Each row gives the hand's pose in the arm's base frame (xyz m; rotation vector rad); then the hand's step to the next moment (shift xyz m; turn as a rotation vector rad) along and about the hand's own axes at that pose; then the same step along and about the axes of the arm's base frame.
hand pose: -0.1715 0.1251 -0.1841 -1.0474 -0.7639 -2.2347
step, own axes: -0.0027 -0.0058 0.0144 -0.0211 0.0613 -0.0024
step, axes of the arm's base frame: 0.0046 0.0145 0.0040 0.0520 -0.0388 -0.0024
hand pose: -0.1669 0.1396 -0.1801 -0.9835 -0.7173 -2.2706
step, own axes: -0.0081 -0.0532 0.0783 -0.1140 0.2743 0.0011
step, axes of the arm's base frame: 0.0060 0.0910 0.0266 0.2494 -0.1602 -0.0190
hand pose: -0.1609 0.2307 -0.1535 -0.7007 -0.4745 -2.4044
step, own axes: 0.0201 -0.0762 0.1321 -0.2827 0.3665 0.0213
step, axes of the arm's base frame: -0.0122 0.1124 0.1043 0.4307 -0.1482 -0.0850
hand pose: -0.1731 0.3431 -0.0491 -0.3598 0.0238 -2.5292
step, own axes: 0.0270 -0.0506 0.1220 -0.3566 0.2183 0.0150
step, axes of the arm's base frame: -0.0173 0.0347 0.1291 0.4070 0.0155 -0.0955
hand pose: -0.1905 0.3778 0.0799 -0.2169 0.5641 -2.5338
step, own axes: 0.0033 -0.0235 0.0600 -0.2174 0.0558 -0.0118
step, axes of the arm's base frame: 0.0020 -0.0046 0.0643 0.2068 0.0764 -0.0435
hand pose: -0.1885 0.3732 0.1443 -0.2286 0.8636 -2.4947
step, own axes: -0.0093 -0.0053 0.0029 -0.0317 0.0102 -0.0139
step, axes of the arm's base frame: 0.0069 0.0067 0.0056 0.0272 0.0163 -0.0172
